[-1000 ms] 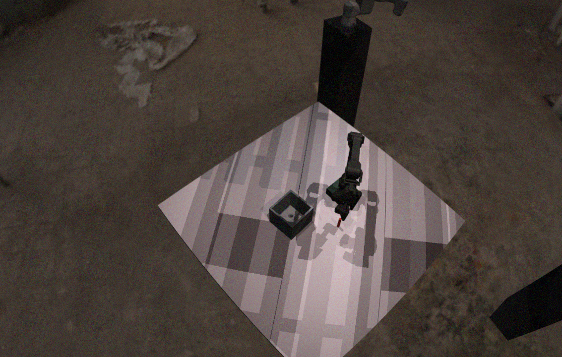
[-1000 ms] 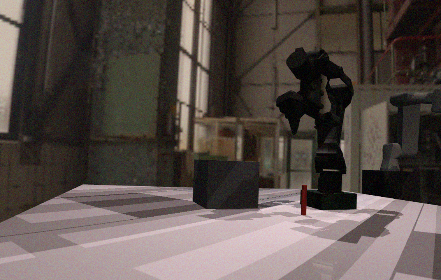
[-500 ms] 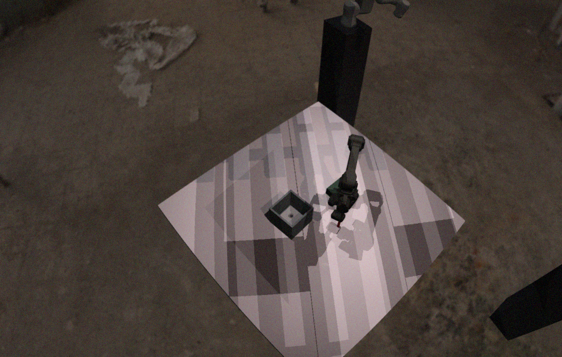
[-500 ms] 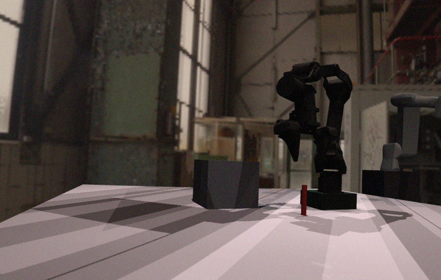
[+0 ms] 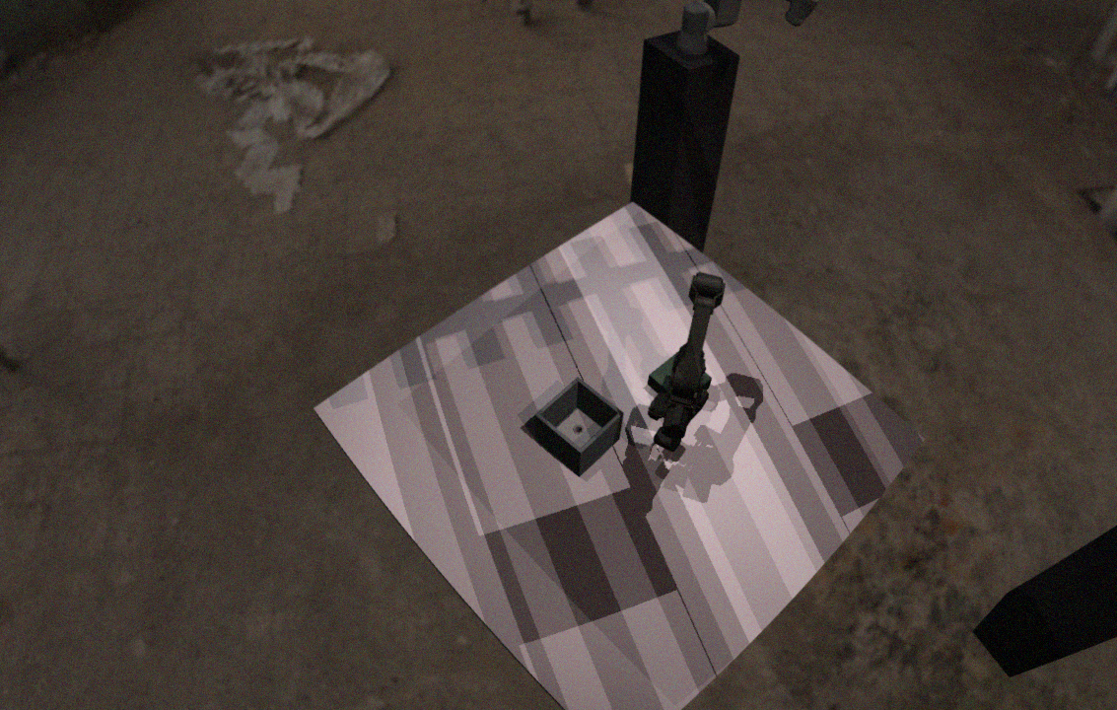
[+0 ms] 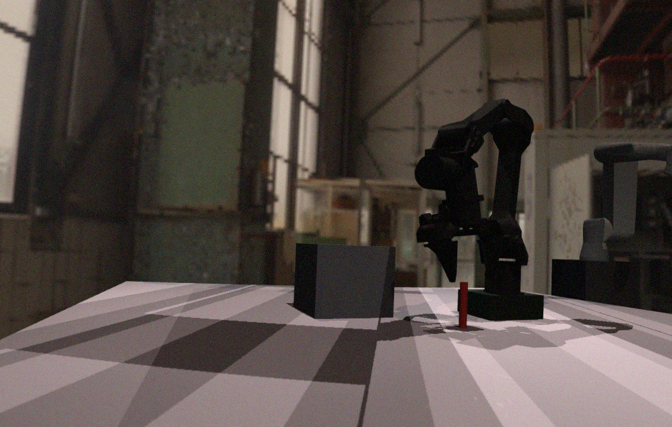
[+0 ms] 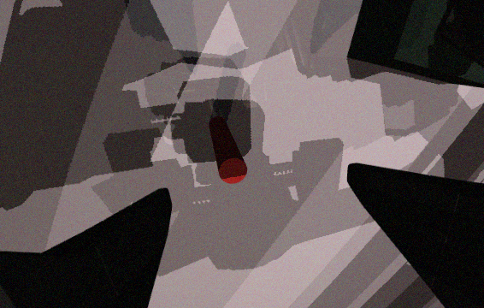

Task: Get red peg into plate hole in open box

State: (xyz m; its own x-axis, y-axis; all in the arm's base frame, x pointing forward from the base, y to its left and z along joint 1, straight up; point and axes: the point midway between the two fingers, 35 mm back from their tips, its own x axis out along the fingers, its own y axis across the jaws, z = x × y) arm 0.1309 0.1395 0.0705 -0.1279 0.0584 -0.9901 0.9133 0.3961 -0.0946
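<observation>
Right now my gripper tip is 1 cm short of the red peg and 5 cm above it.
</observation>
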